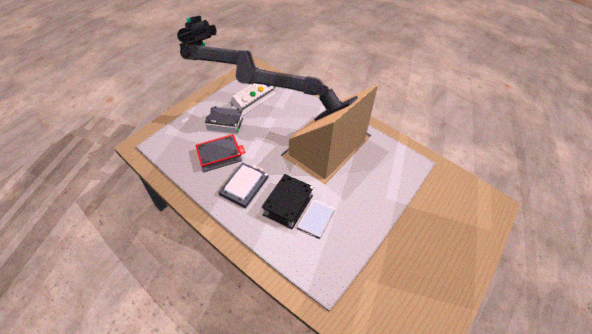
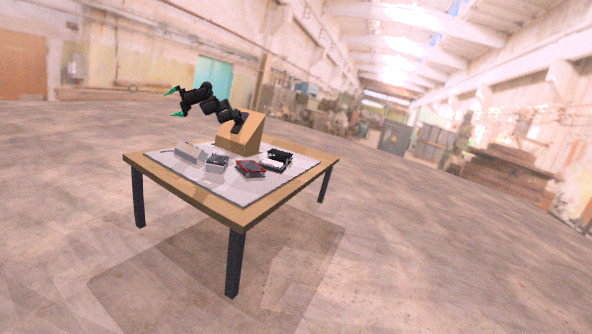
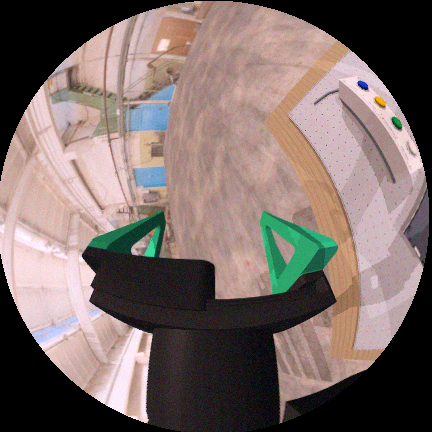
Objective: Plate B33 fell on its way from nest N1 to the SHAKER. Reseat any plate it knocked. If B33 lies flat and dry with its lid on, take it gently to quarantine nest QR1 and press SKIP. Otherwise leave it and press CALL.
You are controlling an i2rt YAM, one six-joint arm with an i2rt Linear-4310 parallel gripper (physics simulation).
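Places are measured from the arm's base along level axes (x right, y up, z back), in millimetres.
Pixels of known places: gripper, fingertip midpoint: (image 2: 167, 105) (image 3: 212, 216); arm's base, link origin: (image 1: 336, 109) (image 2: 240, 123).
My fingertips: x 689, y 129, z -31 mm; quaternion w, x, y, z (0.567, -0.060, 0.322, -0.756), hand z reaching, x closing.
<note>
For each thing: its top centre in the pictures, then the offset to it from my fingertips. "spot": a spot on its surface instead. Level surfaces: height alone.
- black block-like unit, top centre: (image 1: 288, 194) (image 2: 280, 151) dx -728, dy -253, dz -318 mm
- white-topped plate, top centre: (image 1: 243, 180) (image 2: 272, 162) dx -544, dy -283, dz -352 mm
- red-rimmed dark nest, top centre: (image 1: 217, 148) (image 2: 250, 164) dx -362, dy -275, dz -302 mm
- grey box with a dark top, surface spot: (image 1: 224, 119) spot: dx -271, dy -266, dz -168 mm
- white button panel, top centre: (image 1: 253, 86) (image 2: 191, 144) dx -243, dy -237, dz +55 mm
- mat, surface height: dy -321 mm
- dark cable, surface spot: (image 3: 325, 95) spot: dx -195, dy -317, dz +218 mm
My gripper (image 1: 196, 32) (image 2: 169, 105) (image 3: 212, 216) is open and empty, high beyond the table's edge past the button panel. A pale, thin plate (image 1: 316, 219) lies flat on the mat, next to a black block-like unit (image 1: 288, 200) (image 2: 280, 154). A white-topped plate (image 1: 244, 182) (image 2: 272, 163) sits level on a dark base. A red-rimmed dark nest (image 1: 219, 150) (image 2: 251, 168) and a grey box with a dark top (image 1: 224, 119) (image 2: 217, 163) stand beyond. The white button panel (image 1: 242, 102) (image 2: 188, 152) (image 3: 372, 120) has blue, yellow, green and white buttons. Labels, lid fit and any wetness are too small to tell.
A wooden wedge mount (image 1: 327, 142) (image 2: 250, 132) carries the arm's base and rises tall on the mat (image 1: 320, 280). The wooden table's edge (image 1: 430, 270) (image 2: 190, 192) (image 3: 305, 172) surrounds the mat. A dark cable (image 3: 325, 95) lies by the button panel.
</note>
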